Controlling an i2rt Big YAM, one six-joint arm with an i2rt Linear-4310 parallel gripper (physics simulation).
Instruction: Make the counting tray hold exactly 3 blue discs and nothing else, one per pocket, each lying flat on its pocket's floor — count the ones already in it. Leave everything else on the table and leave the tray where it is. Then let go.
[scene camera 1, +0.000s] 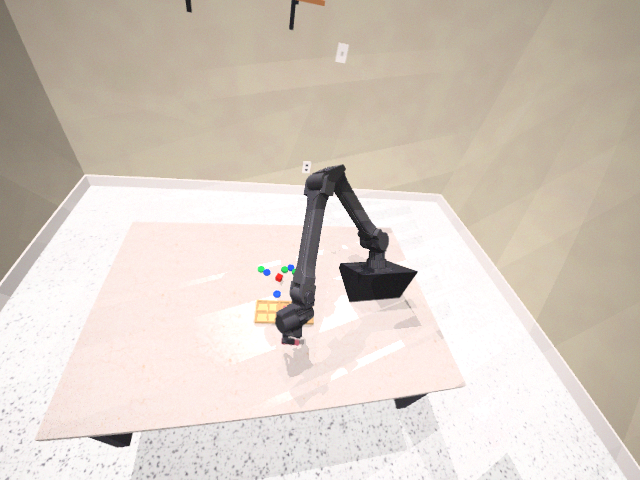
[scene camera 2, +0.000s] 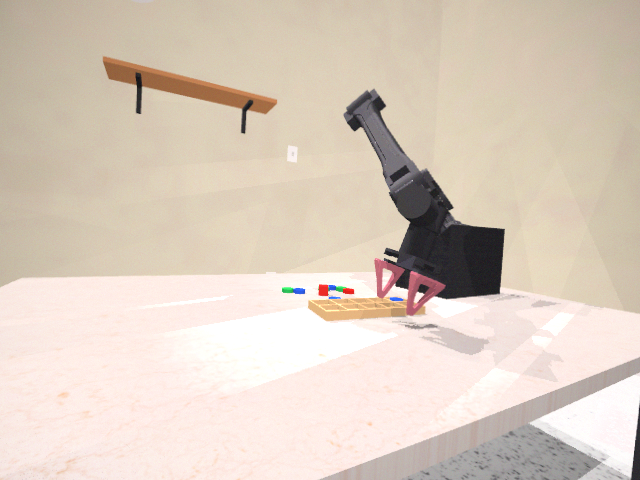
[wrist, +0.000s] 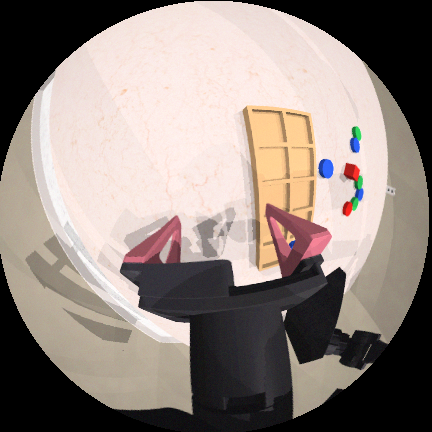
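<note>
The tan pocketed tray (scene camera 1: 263, 322) (scene camera 2: 356, 314) (wrist: 253, 165) lies on the table. A blue disc (scene camera 2: 396, 299) (wrist: 292, 244) is at its end nearest the arm base, partly behind a finger in the wrist view and hidden in scene camera 1; I cannot tell if it lies flat. One blue disc (scene camera 1: 277, 293) (scene camera 2: 334, 298) (wrist: 326, 168) lies just outside the tray's long side. Two more blue discs lie farther off, one (scene camera 1: 266, 272) (scene camera 2: 299, 290) (wrist: 355, 145) beside a green disc, the other (scene camera 1: 290, 267) (wrist: 360, 194) between green discs. My gripper (scene camera 2: 395, 305) (wrist: 222, 213) is open and empty, low by the tray's base end.
A red cube (scene camera 1: 279, 277) (scene camera 2: 323, 289) (wrist: 351, 171) stands among the farther discs. Green discs (scene camera 1: 261, 269) (scene camera 2: 287, 289) (wrist: 356, 133) and a red disc (scene camera 2: 348, 291) (wrist: 347, 208) lie there too. The black arm base (scene camera 1: 377, 281) (scene camera 2: 473, 260) stands beyond the tray's end.
</note>
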